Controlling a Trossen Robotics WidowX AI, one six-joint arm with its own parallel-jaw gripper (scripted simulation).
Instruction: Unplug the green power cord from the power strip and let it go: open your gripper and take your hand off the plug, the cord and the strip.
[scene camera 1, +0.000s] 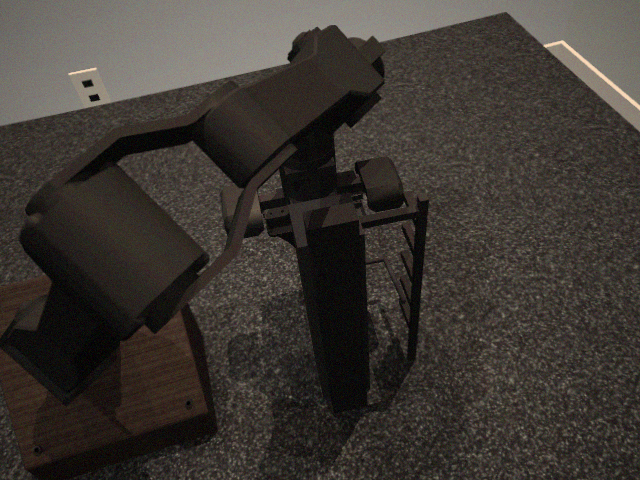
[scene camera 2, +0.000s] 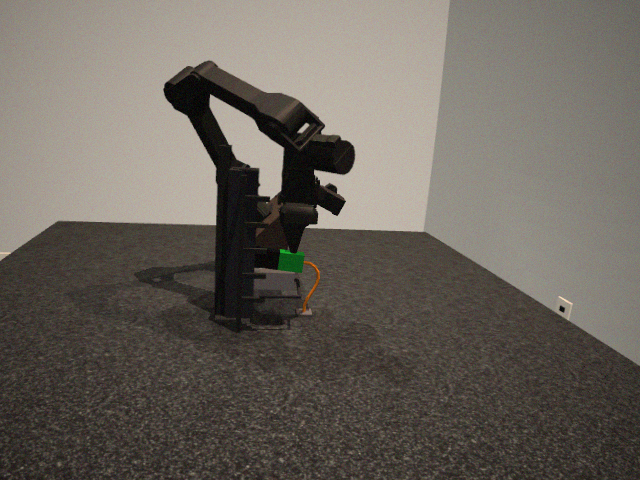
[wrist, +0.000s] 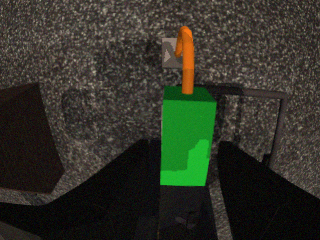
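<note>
The gripper (scene camera 1: 317, 248), (scene camera 2: 292, 250), (wrist: 183, 149): visible.
</note>
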